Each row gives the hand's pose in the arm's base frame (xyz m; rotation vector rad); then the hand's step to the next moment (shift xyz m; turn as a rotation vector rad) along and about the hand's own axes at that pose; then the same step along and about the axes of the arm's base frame.
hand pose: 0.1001 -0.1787 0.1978 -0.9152 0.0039 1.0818
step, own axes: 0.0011 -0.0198 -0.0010 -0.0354 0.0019 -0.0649
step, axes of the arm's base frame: 0.0159 -0.0028 0.0115 0.0076 -0.0679 -0.0283
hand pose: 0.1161 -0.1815 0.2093 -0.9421 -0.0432 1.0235
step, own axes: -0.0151 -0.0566 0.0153 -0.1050 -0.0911 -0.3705
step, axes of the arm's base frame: 0.0249 -0.0114 0.0540 0.1690 -0.3339 -0.1285
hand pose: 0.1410 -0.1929 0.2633 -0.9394 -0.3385 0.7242
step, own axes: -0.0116 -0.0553 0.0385 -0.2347 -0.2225 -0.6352
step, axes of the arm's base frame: -0.0069 -0.0056 0.0678 0.2779 -0.6357 -0.1634
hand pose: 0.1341 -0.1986 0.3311 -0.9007 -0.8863 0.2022
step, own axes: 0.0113 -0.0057 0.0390 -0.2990 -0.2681 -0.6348
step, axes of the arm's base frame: -0.0229 0.0253 0.0228 0.2275 -0.6963 -0.1665
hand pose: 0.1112 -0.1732 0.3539 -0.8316 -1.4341 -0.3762
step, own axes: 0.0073 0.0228 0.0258 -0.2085 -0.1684 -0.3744
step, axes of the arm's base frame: -0.0018 0.0351 -0.0012 0.1226 -0.4255 -0.1262
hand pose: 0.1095 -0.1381 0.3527 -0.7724 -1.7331 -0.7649
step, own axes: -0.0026 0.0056 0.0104 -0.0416 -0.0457 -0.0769
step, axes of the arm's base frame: -0.0006 0.0112 -0.0044 0.0160 -0.0938 -0.0261
